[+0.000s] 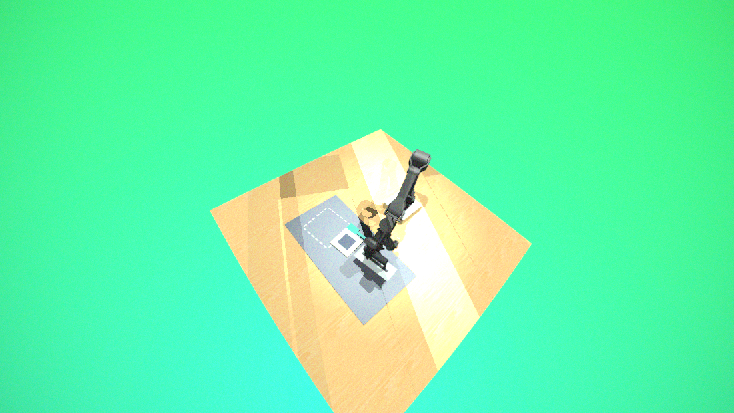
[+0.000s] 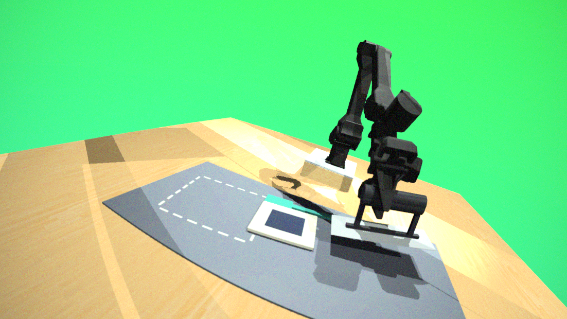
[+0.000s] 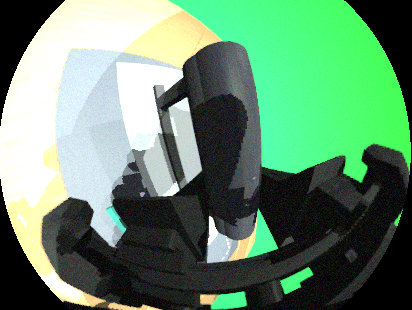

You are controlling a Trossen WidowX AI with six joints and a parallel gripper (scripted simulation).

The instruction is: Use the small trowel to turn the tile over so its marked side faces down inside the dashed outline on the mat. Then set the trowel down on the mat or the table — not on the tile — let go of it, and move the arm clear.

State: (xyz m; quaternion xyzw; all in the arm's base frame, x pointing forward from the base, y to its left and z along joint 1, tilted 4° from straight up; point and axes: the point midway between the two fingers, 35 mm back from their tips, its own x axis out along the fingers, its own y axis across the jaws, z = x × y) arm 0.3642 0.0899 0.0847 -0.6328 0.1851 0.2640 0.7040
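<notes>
Now: the grey mat 130 mm to the right of my gripper tip and 110 mm below it. Also, from my gripper tip: tile 160 mm to the right, 90 mm below, 20 mm behind; small trowel 30 mm behind, 10 mm below; thin teal strip 140 mm to the right, 100 mm behind, 90 mm below.
</notes>
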